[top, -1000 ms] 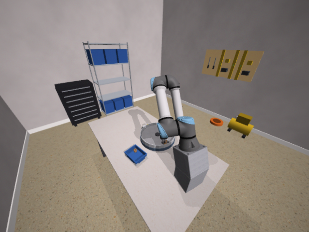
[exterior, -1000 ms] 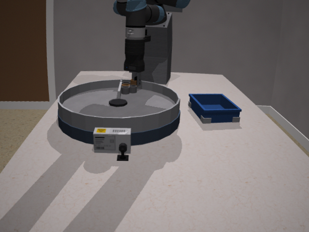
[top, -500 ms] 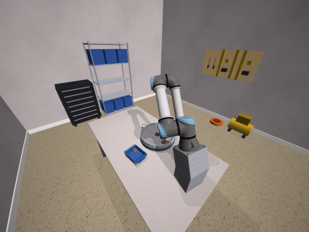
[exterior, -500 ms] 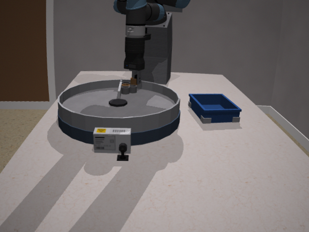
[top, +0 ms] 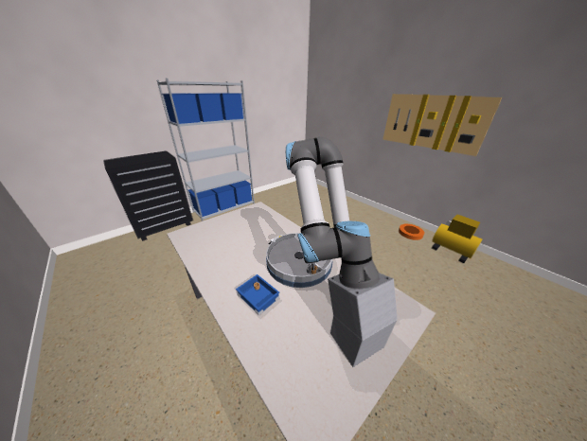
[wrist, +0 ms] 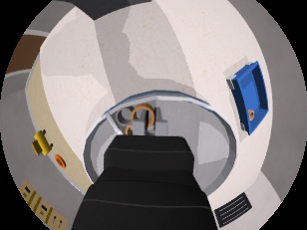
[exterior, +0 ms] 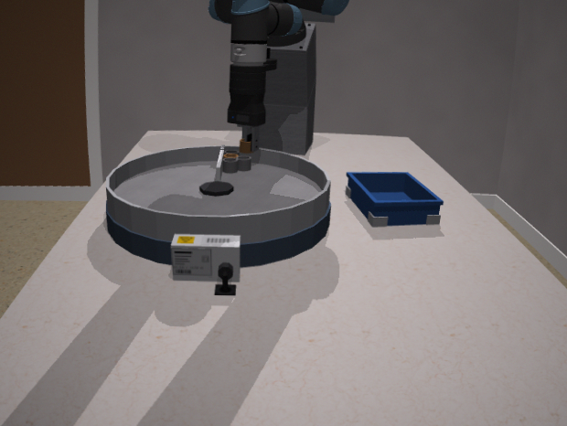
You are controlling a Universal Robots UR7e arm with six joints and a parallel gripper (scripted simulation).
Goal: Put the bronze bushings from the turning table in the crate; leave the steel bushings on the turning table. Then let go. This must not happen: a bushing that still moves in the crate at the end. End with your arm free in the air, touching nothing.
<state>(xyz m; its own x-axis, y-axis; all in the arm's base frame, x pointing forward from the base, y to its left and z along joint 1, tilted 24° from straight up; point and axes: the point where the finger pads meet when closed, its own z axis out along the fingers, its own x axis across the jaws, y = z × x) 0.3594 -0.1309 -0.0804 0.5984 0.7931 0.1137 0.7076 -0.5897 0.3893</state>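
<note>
The blue crate lies 270 mm to the left of my hand, 160 mm ahead of it and 80 mm below it. The rest, counted from my hand: grey turning table 160 mm ahead, 90 mm to the right, 50 mm below.
</note>
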